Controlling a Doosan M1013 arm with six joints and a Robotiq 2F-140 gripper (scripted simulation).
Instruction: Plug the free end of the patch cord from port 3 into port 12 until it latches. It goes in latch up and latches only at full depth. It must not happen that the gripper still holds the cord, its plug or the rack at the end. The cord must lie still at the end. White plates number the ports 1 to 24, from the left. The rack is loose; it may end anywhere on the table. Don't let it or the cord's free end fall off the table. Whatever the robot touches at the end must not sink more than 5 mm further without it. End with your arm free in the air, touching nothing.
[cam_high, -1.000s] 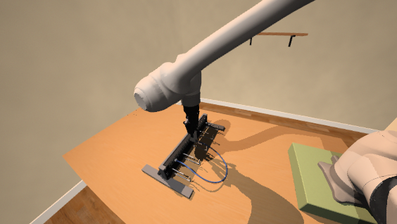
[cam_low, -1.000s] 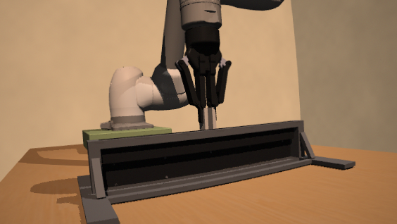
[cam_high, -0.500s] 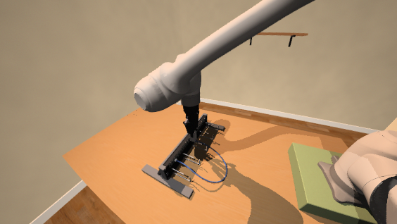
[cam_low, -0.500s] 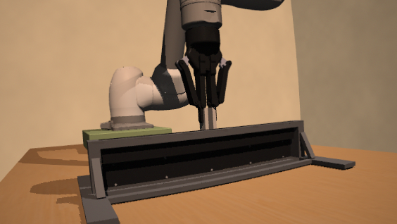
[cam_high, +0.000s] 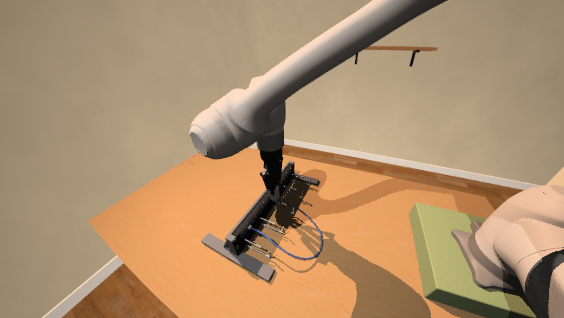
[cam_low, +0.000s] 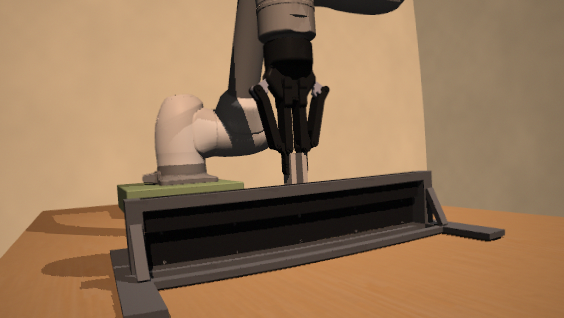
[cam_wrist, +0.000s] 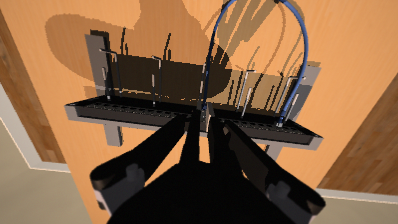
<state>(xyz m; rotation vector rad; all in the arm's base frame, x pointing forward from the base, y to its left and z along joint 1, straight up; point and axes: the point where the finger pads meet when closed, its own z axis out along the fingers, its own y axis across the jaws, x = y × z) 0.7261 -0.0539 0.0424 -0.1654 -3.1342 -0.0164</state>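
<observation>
Right now my hand is 30 mm above the plug and 10 mm short of it.
</observation>
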